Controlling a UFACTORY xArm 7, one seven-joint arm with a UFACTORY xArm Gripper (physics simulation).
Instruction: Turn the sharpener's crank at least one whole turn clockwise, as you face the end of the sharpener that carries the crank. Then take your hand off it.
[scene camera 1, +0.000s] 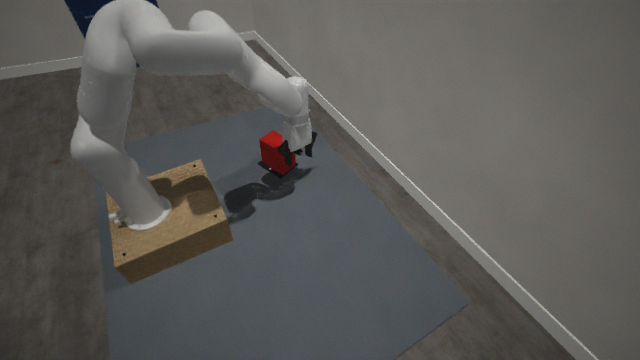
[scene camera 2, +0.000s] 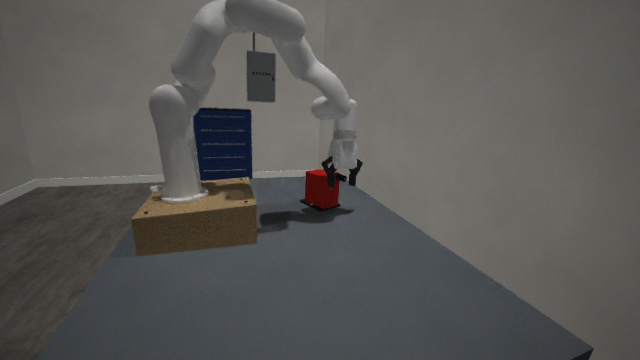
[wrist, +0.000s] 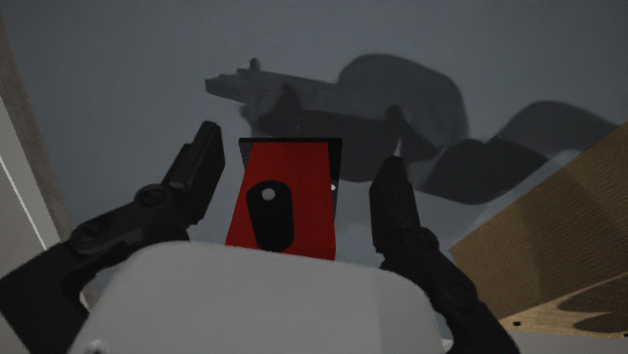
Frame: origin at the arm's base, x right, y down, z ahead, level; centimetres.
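Seen in the pictures: gripper, fingertip midpoint: (scene camera 1: 298, 160) (scene camera 2: 341, 186) (wrist: 302, 158); arm's base, origin of the base link: (scene camera 1: 149, 213) (scene camera 2: 185, 196).
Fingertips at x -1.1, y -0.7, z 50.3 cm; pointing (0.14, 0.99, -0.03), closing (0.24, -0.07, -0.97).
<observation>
Pixels of each thing's top centre, then the offset from my fingertips to it. "pt": a spot on its surface instead. Level surfaces: height alone.
- red box-shaped sharpener, surface spot: (wrist: 312, 200) pt dz -3.1, dx -5.5, dy +2.6 cm
- black base plate, surface spot: (scene camera 2: 310, 204) (scene camera 1: 269, 169) pt dz -8.2, dx -10.4, dy +10.5 cm
- grey-blue mat, its level: dy +11.3 cm
The red box-shaped sharpener (scene camera 1: 271, 149) (scene camera 2: 316, 190) (wrist: 312, 200) stands upright on a black base plate (scene camera 1: 265, 166) (scene camera 2: 310, 204). Its black crank handle (scene camera 2: 342, 177) (wrist: 273, 222) sticks out from the end face, with a pale spot on its tip. In the wrist view the handle lies between the two spread fingers, nearer the left one, with room on both sides. My gripper (scene camera 1: 299, 159) (scene camera 2: 342, 184) (wrist: 302, 158) is open and points down, at the crank end of the sharpener. In scene camera 1 the fingers largely hide the crank.
The arm stands on a wooden block (scene camera 1: 175, 245) (scene camera 2: 195, 230) (wrist: 540, 225) beside the sharpener. The grey-blue mat (scene camera 1: 300, 270) (scene camera 2: 325, 280) lies under both. A wall (scene camera 1: 475, 125) (scene camera 2: 475, 150) runs along the far side of the crank end. A blue cabinet (scene camera 2: 225, 145) stands behind.
</observation>
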